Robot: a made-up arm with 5 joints.
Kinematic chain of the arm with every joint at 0, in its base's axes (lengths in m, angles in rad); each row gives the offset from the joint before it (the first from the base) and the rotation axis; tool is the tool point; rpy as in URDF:
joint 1: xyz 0 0 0.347 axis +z
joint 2: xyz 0 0 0 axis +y
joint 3: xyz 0.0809 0 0.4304 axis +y
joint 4: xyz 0.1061 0 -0.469 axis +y
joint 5: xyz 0.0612 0 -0.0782 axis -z
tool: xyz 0 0 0 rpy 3.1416 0 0
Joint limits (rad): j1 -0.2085..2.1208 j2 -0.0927..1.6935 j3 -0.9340..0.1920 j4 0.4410..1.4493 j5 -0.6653..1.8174
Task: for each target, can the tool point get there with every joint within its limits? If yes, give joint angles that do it. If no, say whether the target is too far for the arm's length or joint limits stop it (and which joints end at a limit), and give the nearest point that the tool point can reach.
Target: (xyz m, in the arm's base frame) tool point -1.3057 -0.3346 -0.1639
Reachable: no: too far | nearest point -0.1453 -0.0372 0.0926 | short by 1.225 m
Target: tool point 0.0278 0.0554 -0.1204
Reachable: yes | joints 1.1061 1.4577 -0.5866 0.8083 1.4385
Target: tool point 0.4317 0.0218 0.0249
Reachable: yes | joints 0.0504 0.8273 -0.8367 1.1997 -0.1743
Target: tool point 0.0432 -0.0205 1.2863
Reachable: no: joint limits stop it (at a limit: joint 1, joint 2, joint 3, joint 4) | nearest point 0.5783 -0.1224 0.5997 | short by 0.876 m
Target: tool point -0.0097 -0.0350 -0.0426
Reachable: yes | joints 1.2996 1.5376 -0.4323 0.9501 -0.1009
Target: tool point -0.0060 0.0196 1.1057
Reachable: no: joint limits stop it (at a limit: joint 2, joint 3, joint 4) | nearest point -0.1524 0.4978 0.5346 | short by 0.759 m
